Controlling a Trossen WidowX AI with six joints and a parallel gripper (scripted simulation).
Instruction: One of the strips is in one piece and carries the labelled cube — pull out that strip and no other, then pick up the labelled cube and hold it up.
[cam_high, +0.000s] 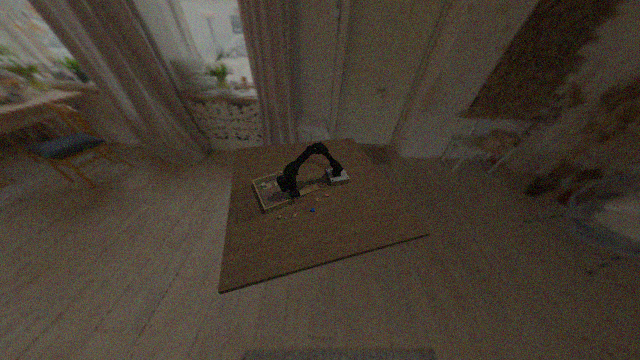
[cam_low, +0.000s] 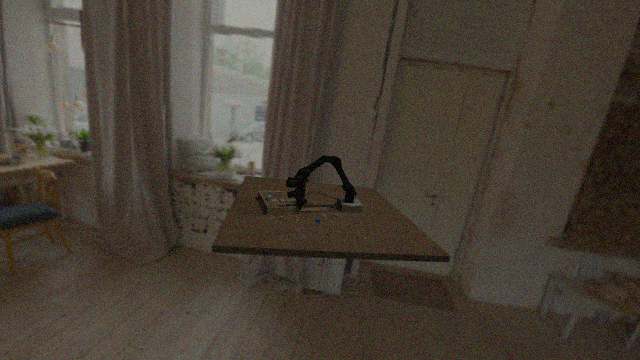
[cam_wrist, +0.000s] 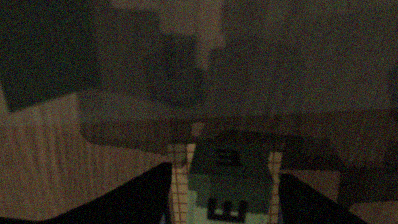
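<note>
The pale gridded strip lies 100 mm behind my gripper tip, 40 mm to the right of it and 10 mm below it.
</note>
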